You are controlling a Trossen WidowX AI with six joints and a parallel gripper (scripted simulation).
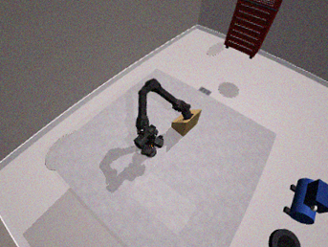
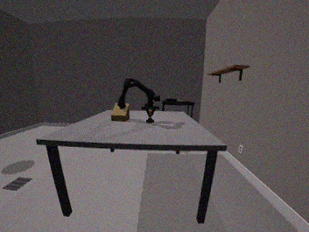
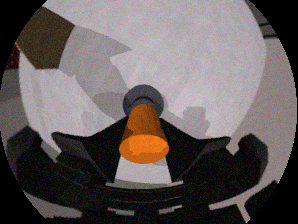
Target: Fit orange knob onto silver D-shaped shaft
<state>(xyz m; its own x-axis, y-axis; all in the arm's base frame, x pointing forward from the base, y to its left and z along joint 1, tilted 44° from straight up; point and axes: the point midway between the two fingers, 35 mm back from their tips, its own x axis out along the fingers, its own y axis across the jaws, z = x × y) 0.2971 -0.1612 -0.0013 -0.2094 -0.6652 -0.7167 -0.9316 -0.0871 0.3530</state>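
Right now my gripper tip is 30 mm below the orange knob. From my gripper tip the other things lie so: dark round pedestal: 40 mm below.
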